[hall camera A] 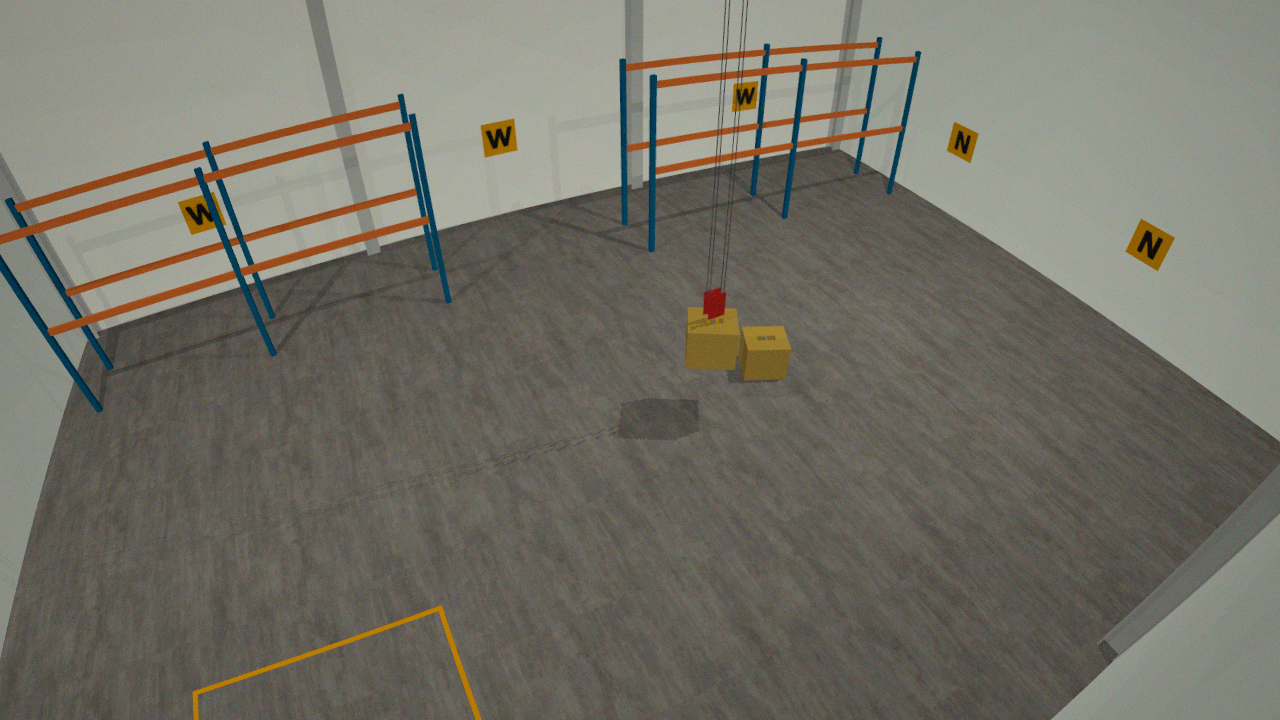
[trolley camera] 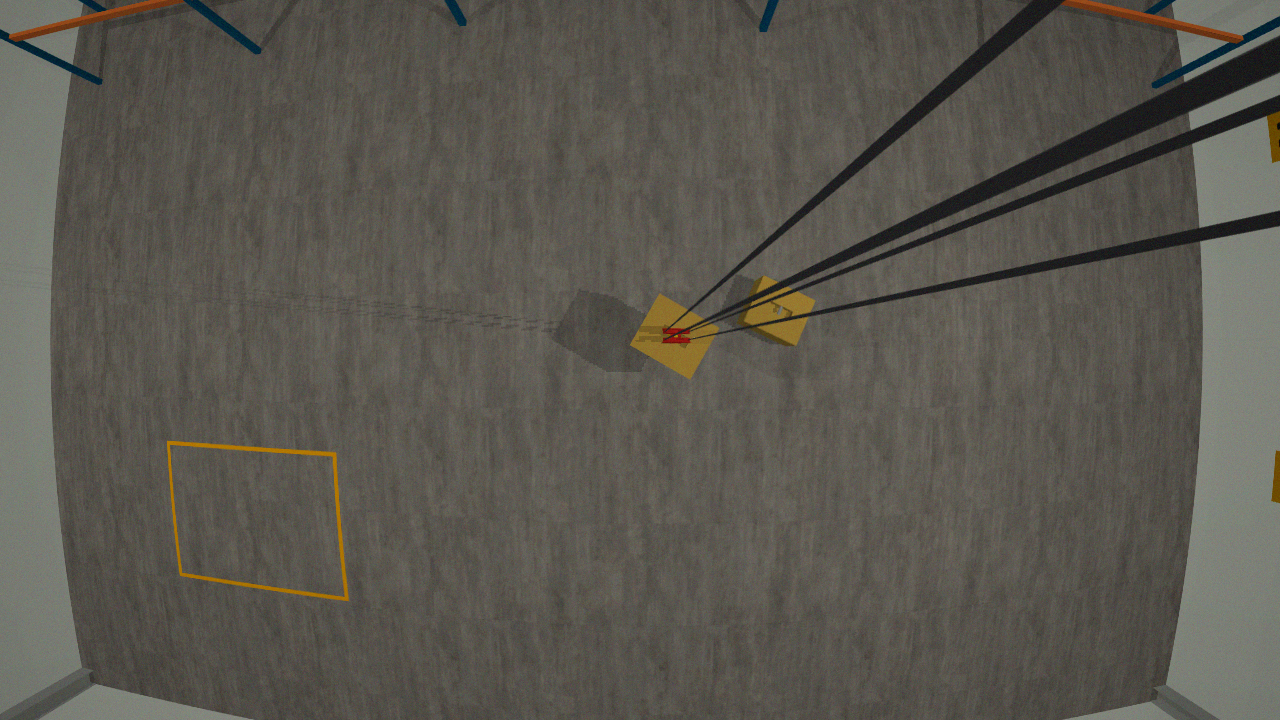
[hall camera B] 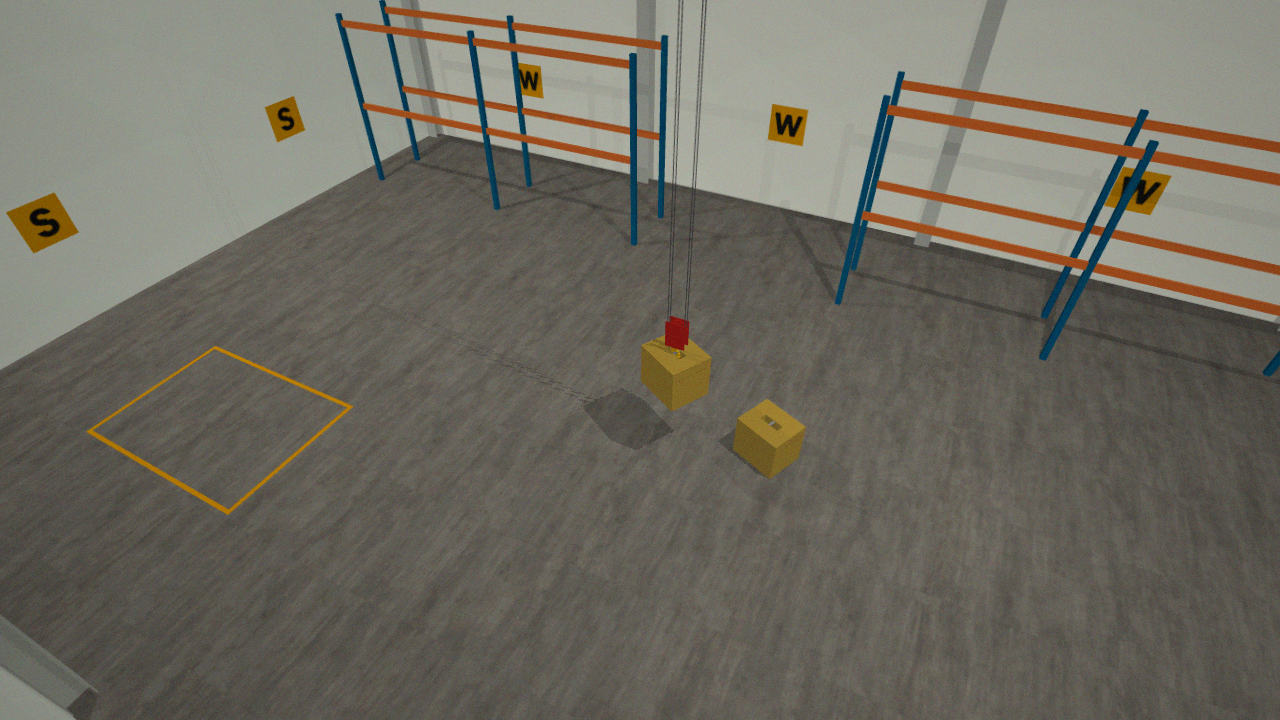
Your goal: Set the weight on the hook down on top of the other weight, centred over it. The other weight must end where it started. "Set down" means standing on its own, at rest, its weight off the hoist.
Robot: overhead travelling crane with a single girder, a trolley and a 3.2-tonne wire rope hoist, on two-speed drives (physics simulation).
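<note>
My hook, under a red block on the ropes, carries a yellow box-shaped weight. This weight hangs upright above the floor, its shadow apart from it. The other weight, yellow and somewhat smaller looking, stands on the floor. It is right of and slightly lower than the hung weight in hall view A, to the lower right in hall view B, and to the right and slightly higher in the trolley view. The weights are apart in hall view B. Ropes partly cross the standing weight in the trolley view.
Two blue and orange racks stand along the W wall, well behind the weights. A yellow floor outline lies far off, at the lower left in the trolley view.
</note>
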